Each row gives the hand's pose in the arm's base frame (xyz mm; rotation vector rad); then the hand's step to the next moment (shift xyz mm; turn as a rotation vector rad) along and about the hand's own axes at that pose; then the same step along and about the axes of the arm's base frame.
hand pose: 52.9 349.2 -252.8 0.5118 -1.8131 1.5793
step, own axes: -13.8 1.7 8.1 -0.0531 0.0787 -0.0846
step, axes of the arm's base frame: 6.6 -9.4 -11.3 0.0030 0.0902 -0.0896
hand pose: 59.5 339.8 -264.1 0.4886 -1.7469 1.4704
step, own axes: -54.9 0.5 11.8 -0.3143 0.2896 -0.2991
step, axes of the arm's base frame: 29.8 -21.5 -42.5 0.0807 0.2978 -0.4206
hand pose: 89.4 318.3 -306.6 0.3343 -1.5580 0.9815
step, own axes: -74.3 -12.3 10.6 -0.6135 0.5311 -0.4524
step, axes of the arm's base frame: 20.3 -38.1 -62.6 0.0927 0.4639 -0.7996
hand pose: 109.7 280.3 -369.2 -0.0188 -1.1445 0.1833
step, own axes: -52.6 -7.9 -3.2 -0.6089 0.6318 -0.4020
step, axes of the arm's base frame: -17.1 -15.7 -48.0 0.0352 0.5598 -0.7854
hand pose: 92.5 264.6 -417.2 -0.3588 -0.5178 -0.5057
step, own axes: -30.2 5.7 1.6 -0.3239 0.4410 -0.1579
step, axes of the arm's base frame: -20.2 16.4 -16.4 0.0543 0.4085 -0.3930
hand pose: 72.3 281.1 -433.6 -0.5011 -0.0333 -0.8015
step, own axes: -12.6 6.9 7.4 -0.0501 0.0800 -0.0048
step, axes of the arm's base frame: -2.9 15.9 0.9 0.0197 0.0788 -0.0484
